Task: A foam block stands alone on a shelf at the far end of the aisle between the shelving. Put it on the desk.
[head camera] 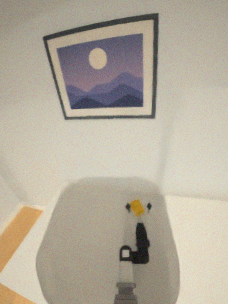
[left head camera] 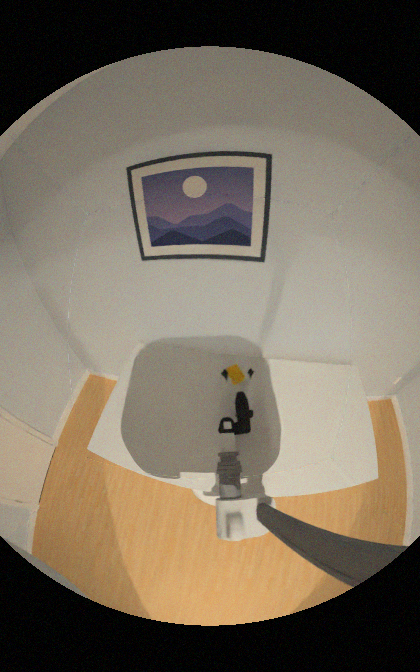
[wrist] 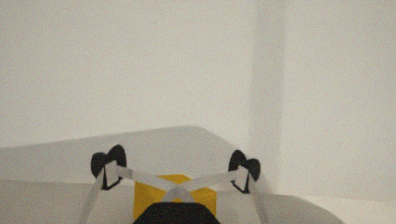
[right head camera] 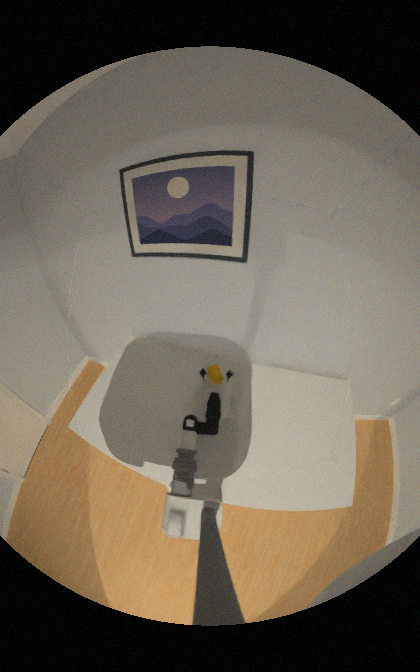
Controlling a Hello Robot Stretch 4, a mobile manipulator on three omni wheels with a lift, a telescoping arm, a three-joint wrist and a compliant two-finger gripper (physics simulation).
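Places are measured from the robot's base along level axes (x ahead, y left, z up), in centimetres.
Pixels of known places: gripper, between the fingertips: (head camera: 138, 203) (wrist: 178, 160).
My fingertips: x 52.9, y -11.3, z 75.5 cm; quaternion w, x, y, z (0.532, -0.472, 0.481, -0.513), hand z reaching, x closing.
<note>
Behind a point stands the place of what it marks.
The yellow foam block (head camera: 137, 207) {z 73.1, x 51.2, y -10.6 cm} (left head camera: 235, 374) (right head camera: 215, 374) (wrist: 145, 198) {z 72.2, x 50.5, y -8.1 cm} is on the white desk (head camera: 200, 240) {z 68.6, x 30.8, y -44.8 cm} (left head camera: 320, 415) (right head camera: 300, 425), near its back edge and turned at an angle. My gripper (head camera: 138, 206) {z 75.5, x 52.9, y -11.3 cm} (left head camera: 237, 373) (right head camera: 216, 373) (wrist: 178, 160) {z 75.5, x 52.9, y -11.3 cm} is open, with one fingertip on each side of the block. Gaps show between the block and the fingertips, with the left one closer to it in the head view. In the wrist view the finger straps and the black gripper body hide part of the block.
A framed mountain picture (head camera: 100, 72) {z 150.0, x 73.7, y 5.1 cm} (left head camera: 199, 207) (right head camera: 186, 205) hangs on the wall behind the desk. The robot's shadow covers the left and middle of the desk top. Wooden floor (left head camera: 200, 575) (right head camera: 140, 565) lies in front and at both sides.
</note>
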